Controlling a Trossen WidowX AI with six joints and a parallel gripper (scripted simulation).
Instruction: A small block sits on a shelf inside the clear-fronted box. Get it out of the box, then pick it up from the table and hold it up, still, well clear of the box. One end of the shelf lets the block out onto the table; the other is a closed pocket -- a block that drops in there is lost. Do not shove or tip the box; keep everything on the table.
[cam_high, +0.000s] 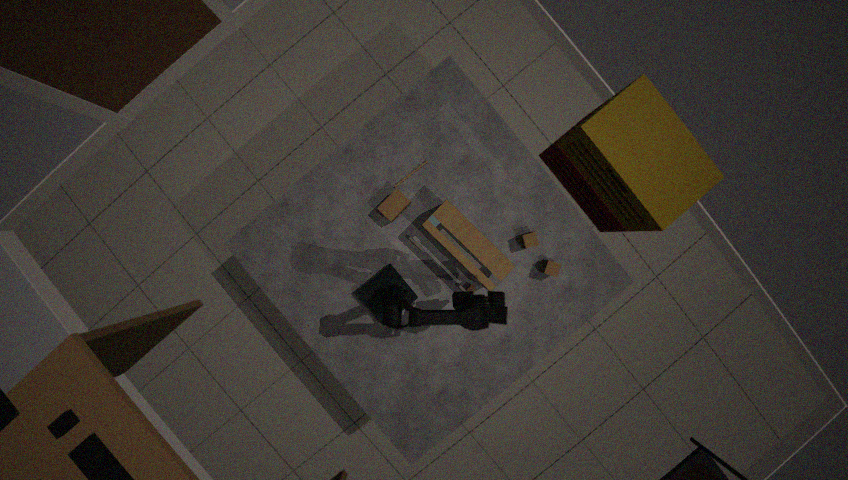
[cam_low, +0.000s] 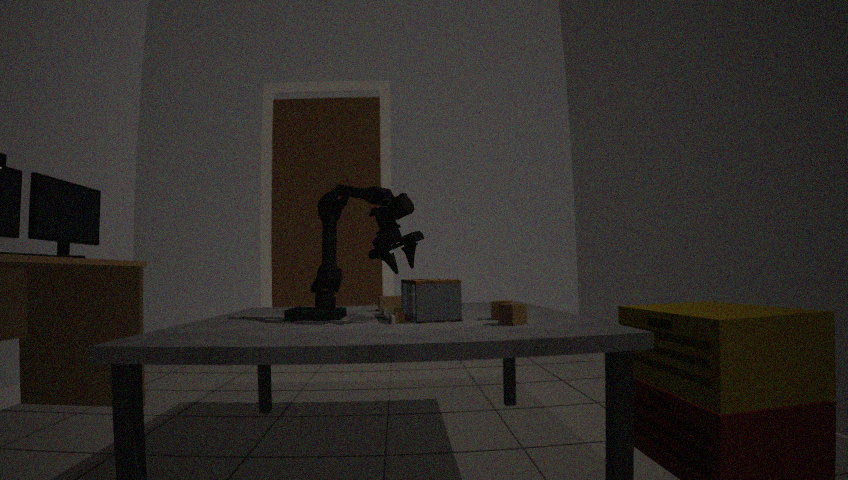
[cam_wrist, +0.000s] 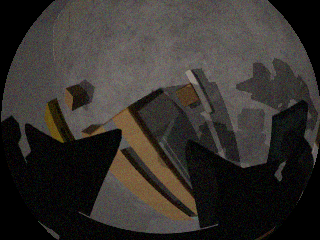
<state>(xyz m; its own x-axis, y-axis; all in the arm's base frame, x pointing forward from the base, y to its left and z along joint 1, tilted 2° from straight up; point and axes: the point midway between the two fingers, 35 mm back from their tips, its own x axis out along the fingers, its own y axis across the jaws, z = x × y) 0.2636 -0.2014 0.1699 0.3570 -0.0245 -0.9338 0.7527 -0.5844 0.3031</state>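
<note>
Now: the small tan block 2 cm behind my gripper tip and 14 cm below it. The rest, counted from my gripper tip: clear-fronted box: 5 cm ahead, 16 cm to the left, 10 cm below; larger tan block: 4 cm behind, 49 cm to the left, 13 cm below.
</note>
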